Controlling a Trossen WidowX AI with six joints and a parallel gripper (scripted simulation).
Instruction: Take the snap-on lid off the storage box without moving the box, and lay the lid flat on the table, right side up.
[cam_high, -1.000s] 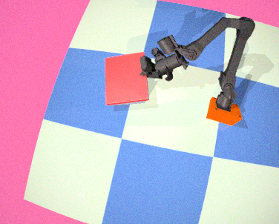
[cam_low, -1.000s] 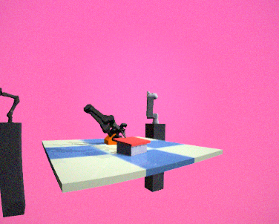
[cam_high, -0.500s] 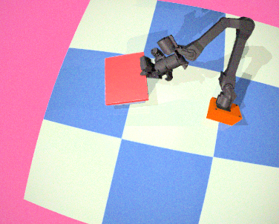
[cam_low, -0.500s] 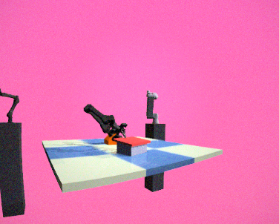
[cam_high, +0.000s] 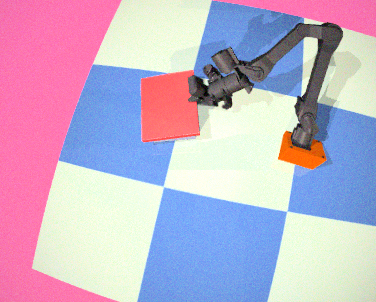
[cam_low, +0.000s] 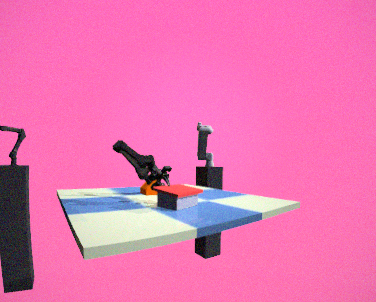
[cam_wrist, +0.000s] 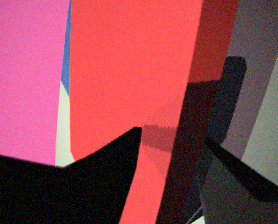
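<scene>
Right now my gripper tip is 70 mm short of the red lid and 30 mm to the right of it. Round my gripper tip: grey storage box: 70 mm ahead, 50 mm below, 30 mm to the left.
</scene>
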